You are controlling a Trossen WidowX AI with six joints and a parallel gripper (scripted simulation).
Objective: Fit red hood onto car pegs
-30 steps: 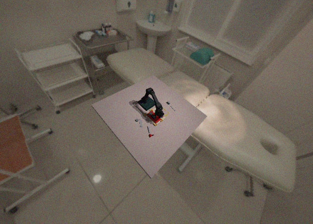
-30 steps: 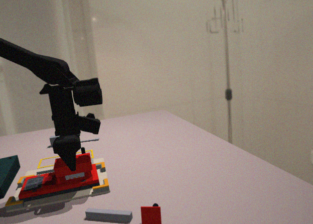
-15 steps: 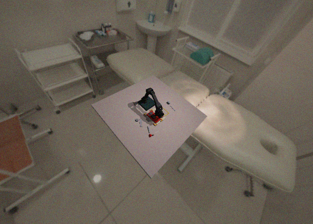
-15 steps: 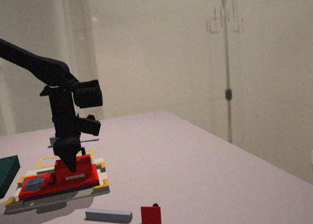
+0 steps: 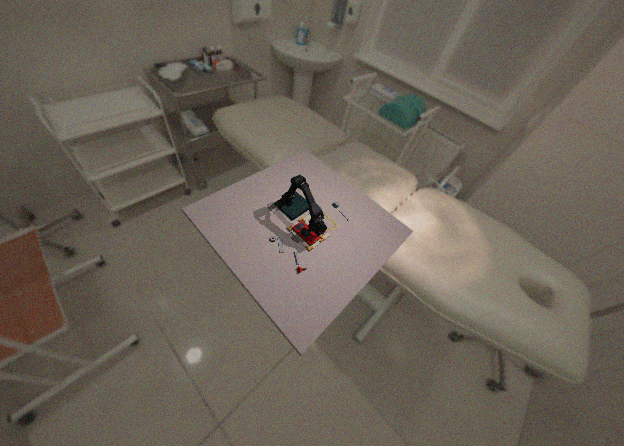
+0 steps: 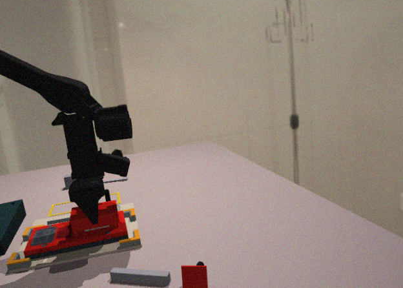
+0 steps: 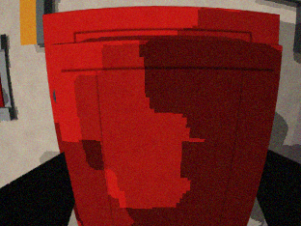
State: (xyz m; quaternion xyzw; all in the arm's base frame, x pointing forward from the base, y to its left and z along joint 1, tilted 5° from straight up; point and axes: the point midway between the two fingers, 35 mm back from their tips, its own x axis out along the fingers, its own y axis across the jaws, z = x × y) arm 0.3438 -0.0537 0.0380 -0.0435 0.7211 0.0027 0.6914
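The red hood is 10 mm above my gripper tip. Round my gripper tip: grey engine block 20 mm below.
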